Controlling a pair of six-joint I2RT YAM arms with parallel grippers.
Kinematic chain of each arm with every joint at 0, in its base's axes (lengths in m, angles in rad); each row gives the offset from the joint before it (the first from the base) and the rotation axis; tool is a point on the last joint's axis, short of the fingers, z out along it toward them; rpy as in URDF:
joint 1: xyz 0 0 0.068 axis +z
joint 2: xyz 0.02 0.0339 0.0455 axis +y
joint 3: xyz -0.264 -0.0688 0 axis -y
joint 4: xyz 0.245 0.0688 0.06 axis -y
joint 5: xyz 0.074 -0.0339 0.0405 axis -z
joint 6: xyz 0.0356 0 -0.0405 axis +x
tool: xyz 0 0 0 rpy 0 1.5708 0
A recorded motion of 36 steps. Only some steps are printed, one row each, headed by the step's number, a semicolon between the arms.
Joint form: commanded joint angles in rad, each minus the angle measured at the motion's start. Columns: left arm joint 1, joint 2, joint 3, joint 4, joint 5, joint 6; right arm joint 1, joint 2, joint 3, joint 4, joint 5, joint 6.
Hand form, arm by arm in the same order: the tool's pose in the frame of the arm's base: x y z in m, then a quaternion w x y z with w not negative. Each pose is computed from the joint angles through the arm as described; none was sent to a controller.
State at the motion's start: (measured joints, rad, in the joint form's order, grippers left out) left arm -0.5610 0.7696 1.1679 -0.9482 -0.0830 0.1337; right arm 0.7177 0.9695 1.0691 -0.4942 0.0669 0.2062
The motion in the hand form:
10: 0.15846 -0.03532 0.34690 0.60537 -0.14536 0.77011 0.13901; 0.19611 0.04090 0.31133 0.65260 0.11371 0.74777 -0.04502
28: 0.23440 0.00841 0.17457 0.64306 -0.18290 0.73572 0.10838; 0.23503 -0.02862 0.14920 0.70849 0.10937 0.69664 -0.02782
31: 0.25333 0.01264 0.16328 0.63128 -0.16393 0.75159 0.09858; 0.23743 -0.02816 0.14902 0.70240 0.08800 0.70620 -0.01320
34: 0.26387 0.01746 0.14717 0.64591 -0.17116 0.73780 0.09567; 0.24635 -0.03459 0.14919 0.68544 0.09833 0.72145 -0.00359
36: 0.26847 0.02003 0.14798 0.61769 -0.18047 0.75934 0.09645; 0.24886 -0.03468 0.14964 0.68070 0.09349 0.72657 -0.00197
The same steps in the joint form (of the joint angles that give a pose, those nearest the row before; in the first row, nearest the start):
10: 0.1906 -0.0144 -0.3141 0.5300 -0.6737 -0.3179; -0.4259 -0.1269 -0.3948 0.4969 0.4388 -0.0434
28: 0.5331 0.5247 -0.8827 1.7919 -0.3503 -0.2804; -0.8258 0.6062 -0.8707 1.8771 0.0199 -0.0902
31: 0.5610 0.6600 -0.8347 1.8470 -0.2801 -0.2645; -0.8314 0.6000 -0.8599 1.8416 -0.0379 -0.1006
34: 0.5807 0.8151 -0.8322 2.0397 -0.2682 -0.2692; -0.8570 0.5977 -0.8156 1.7476 -0.0655 -0.0759
36: 0.5901 0.7891 -0.7949 1.8994 -0.2671 -0.2939; -0.8574 0.5947 -0.8033 1.7192 -0.0757 -0.0818

